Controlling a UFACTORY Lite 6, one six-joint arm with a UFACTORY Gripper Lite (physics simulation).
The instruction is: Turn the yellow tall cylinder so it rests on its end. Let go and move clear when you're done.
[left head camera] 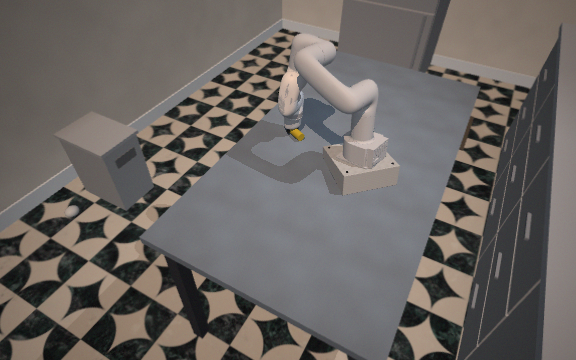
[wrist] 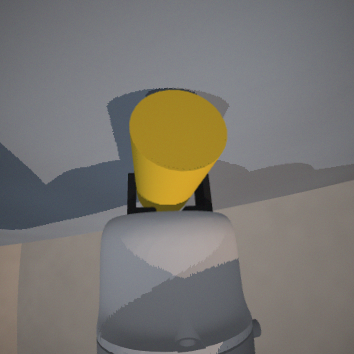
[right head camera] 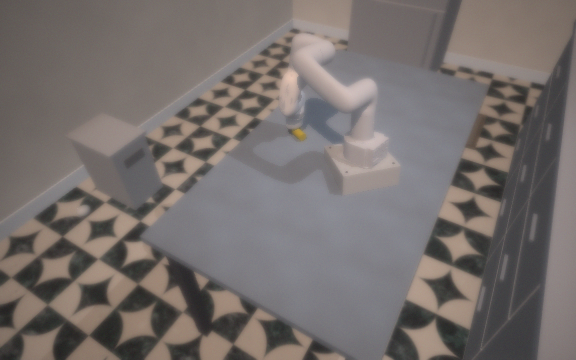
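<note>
The yellow tall cylinder lies on its side on the grey table. In the wrist view one round end faces the camera, and its far end reaches in between the black fingers. My gripper is open, low at the table, with one finger on each side of the cylinder's far end. Small gaps show beside the cylinder in the wrist view. The fingertips are mostly hidden behind the cylinder and the gripper body.
The robot's base block stands on the table, to the right of the cylinder in the head views. The table's left edge runs close beyond the gripper. A grey cabinet stands on the floor at the left.
</note>
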